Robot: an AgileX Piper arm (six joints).
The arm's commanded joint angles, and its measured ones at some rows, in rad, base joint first. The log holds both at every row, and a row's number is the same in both.
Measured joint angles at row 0: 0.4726 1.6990 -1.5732 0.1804 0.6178 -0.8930
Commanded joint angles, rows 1 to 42: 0.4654 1.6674 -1.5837 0.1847 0.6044 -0.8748; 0.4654 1.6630 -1.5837 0.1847 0.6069 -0.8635; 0.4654 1.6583 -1.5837 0.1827 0.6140 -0.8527; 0.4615 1.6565 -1.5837 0.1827 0.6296 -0.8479; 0.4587 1.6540 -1.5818 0.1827 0.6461 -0.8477; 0.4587 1.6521 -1.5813 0.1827 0.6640 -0.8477; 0.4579 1.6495 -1.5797 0.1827 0.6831 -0.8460; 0.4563 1.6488 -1.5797 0.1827 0.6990 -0.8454; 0.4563 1.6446 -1.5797 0.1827 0.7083 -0.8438; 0.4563 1.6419 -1.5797 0.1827 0.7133 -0.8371; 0.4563 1.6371 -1.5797 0.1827 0.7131 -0.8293; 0.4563 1.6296 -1.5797 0.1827 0.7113 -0.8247; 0.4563 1.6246 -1.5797 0.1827 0.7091 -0.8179; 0.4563 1.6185 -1.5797 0.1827 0.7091 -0.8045; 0.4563 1.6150 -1.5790 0.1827 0.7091 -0.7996; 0.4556 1.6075 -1.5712 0.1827 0.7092 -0.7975; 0.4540 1.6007 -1.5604 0.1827 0.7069 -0.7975; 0.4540 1.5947 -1.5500 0.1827 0.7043 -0.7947; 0.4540 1.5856 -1.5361 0.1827 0.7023 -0.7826; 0.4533 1.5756 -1.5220 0.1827 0.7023 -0.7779; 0.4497 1.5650 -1.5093 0.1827 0.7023 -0.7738; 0.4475 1.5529 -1.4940 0.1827 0.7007 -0.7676; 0.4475 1.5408 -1.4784 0.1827 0.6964 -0.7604; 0.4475 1.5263 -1.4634 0.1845 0.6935 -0.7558; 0.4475 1.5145 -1.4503 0.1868 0.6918 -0.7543; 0.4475 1.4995 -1.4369 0.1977 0.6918 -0.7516; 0.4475 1.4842 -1.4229 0.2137 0.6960 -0.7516; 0.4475 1.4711 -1.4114 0.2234 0.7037 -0.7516; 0.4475 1.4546 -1.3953 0.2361 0.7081 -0.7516; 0.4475 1.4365 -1.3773 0.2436 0.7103 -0.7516; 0.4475 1.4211 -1.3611 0.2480 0.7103 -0.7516; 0.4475 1.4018 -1.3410 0.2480 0.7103 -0.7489; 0.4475 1.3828 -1.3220 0.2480 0.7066 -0.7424; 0.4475 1.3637 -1.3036 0.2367 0.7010 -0.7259; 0.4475 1.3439 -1.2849 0.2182 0.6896 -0.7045; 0.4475 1.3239 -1.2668 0.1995 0.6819 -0.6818; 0.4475 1.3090 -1.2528 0.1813 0.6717 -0.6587; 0.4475 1.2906 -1.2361 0.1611 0.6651 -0.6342; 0.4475 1.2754 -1.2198 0.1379 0.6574 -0.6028; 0.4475 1.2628 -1.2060 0.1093 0.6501 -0.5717; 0.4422 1.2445 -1.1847 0.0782 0.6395 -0.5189; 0.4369 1.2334 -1.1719 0.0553 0.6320 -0.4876
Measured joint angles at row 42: 0.4593 1.2829 -1.2281 0.1458 0.6721 -0.6223
